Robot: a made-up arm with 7 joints.
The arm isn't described. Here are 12 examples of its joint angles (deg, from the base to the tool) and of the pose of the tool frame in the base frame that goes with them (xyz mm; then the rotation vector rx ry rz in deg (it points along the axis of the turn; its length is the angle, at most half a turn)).
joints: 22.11 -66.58 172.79 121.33 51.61 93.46 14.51
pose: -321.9 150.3 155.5 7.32 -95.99 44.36
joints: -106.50 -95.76 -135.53 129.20 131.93 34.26 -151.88
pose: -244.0 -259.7 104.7 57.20 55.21 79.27
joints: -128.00 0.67 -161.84 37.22 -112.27 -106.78 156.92
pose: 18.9 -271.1 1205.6 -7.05 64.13 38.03
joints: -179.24 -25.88 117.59 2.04 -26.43 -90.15 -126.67
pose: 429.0 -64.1 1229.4 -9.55 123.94 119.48
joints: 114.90 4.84 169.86 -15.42 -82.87 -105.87 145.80
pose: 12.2 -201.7 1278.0 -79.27 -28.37 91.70
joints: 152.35 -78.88 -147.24 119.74 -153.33 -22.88 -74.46
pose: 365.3 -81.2 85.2 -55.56 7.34 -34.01
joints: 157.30 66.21 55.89 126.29 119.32 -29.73 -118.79
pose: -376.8 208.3 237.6 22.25 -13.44 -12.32
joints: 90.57 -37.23 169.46 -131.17 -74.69 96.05 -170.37
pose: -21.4 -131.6 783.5 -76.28 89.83 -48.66
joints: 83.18 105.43 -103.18 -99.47 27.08 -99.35 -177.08
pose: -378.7 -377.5 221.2 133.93 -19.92 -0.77
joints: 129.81 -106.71 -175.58 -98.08 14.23 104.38 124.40
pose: 386.9 489.5 645.0 45.73 -51.04 -12.35
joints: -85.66 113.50 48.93 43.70 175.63 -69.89 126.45
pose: 356.1 601.4 -152.7 38.15 -74.97 -130.90
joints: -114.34 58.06 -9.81 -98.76 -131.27 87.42 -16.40
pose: -0.3 105.1 955.1 -28.31 74.27 71.43
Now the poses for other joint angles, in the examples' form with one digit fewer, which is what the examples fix.
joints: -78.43 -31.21 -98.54 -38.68 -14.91 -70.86 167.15
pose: 282 -417 1133 -89.5 -61.1 111.7
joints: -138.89 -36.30 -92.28 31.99 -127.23 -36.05 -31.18
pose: 202 -546 1151 -140.0 -4.4 -46.7
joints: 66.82 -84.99 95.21 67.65 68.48 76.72 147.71
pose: -668 433 314 7.6 22.7 144.5
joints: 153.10 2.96 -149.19 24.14 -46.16 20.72 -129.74
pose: 178 -16 1364 -5.7 -143.2 17.5
